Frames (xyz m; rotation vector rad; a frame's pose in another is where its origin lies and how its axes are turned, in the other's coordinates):
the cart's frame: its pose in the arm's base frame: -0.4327 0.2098 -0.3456 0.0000 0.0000 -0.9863
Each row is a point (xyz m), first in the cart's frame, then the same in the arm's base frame.
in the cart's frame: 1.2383 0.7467 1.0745
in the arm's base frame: 0.8733 -0.4109 0.7289
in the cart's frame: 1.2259 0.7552 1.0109
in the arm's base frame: 0.8736 -0.3959 0.6653
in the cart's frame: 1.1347 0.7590 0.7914
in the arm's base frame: 0.8264 -0.3177 0.4458
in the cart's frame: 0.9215 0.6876 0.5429
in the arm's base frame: 0.6492 -0.1793 0.1973
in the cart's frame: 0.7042 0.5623 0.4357
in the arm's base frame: 0.4248 -0.0672 0.0901
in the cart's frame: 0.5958 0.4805 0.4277
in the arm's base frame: 0.2968 -0.0220 0.0821
